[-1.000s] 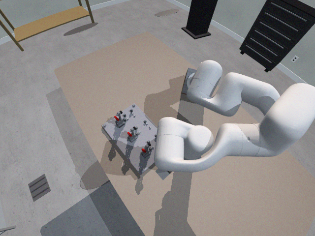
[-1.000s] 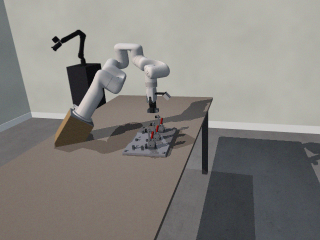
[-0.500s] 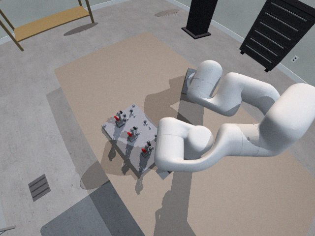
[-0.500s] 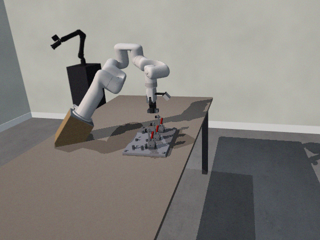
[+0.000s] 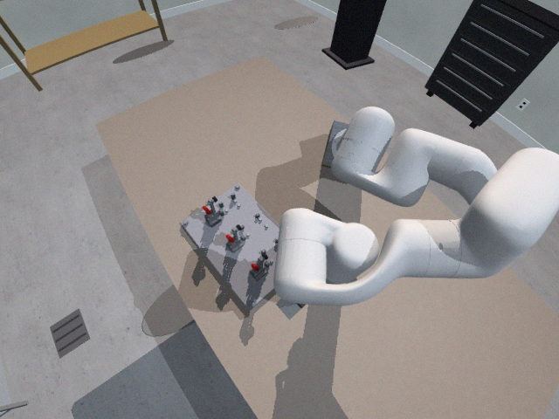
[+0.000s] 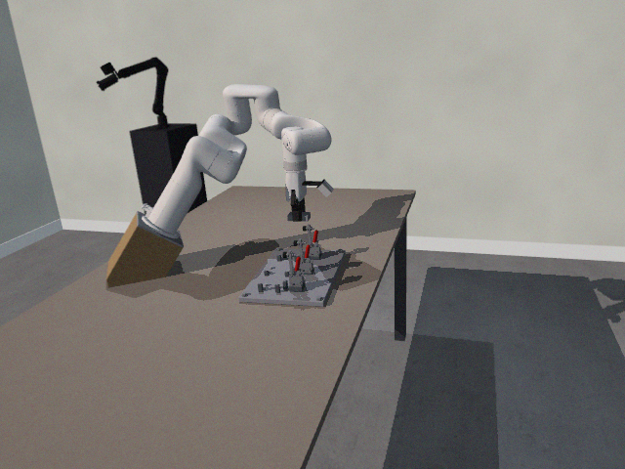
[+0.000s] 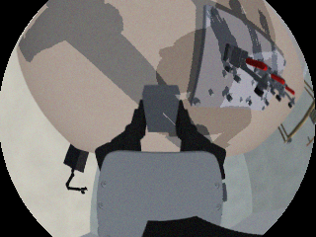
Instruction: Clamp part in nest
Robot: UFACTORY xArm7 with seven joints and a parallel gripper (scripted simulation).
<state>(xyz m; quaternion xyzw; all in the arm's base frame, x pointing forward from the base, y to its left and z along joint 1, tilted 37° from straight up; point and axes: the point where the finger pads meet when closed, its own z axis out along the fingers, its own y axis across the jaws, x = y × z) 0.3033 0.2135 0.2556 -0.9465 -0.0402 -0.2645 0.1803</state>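
Now: the grey fixture plate 240 mm to the right of my hand, 100 mm below it and 100 mm ahead of it. Round my hand: grey block part (10 mm below).
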